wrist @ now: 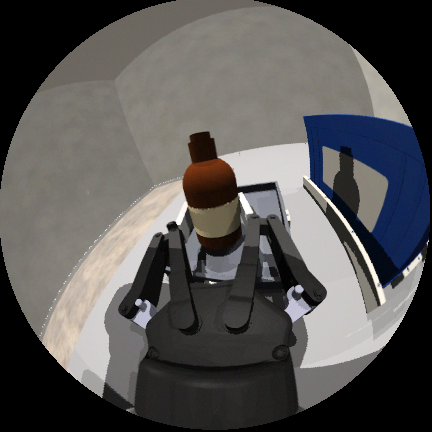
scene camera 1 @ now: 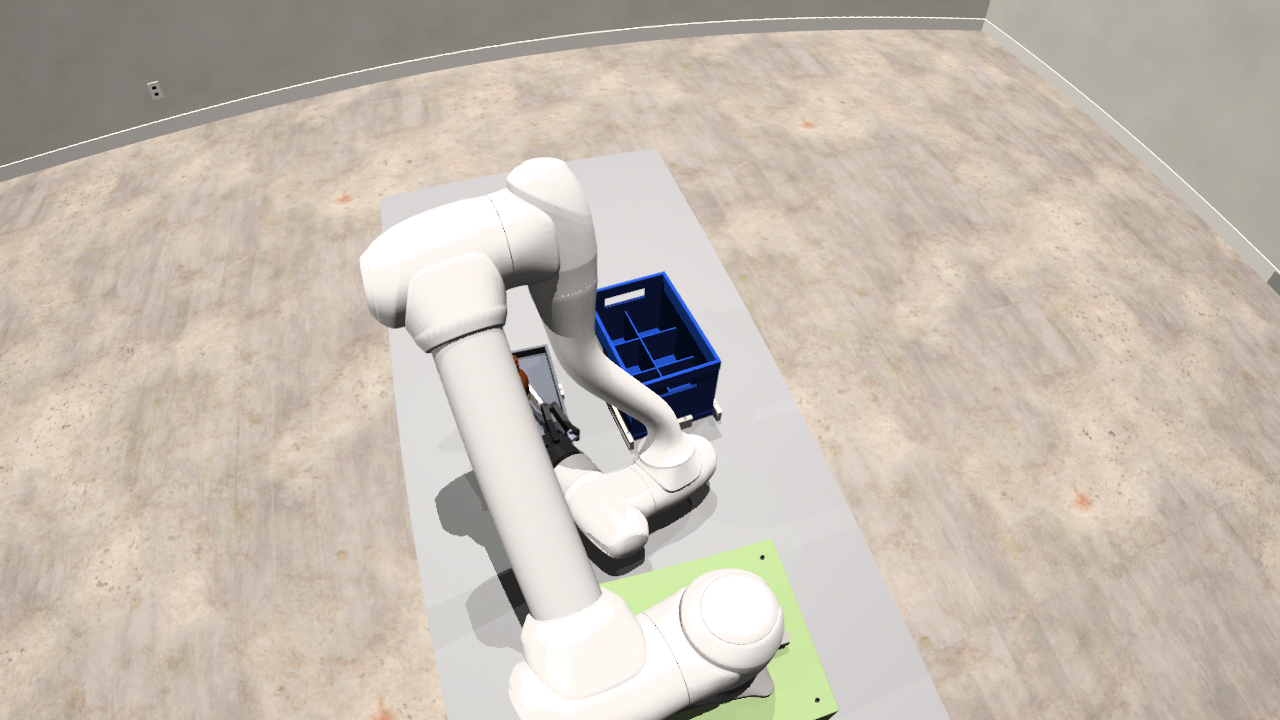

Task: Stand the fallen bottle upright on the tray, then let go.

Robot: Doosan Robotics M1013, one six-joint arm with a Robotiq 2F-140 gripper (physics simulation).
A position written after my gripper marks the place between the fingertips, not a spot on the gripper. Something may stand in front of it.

I see my gripper (wrist: 214,204) and a brown bottle (wrist: 209,184).
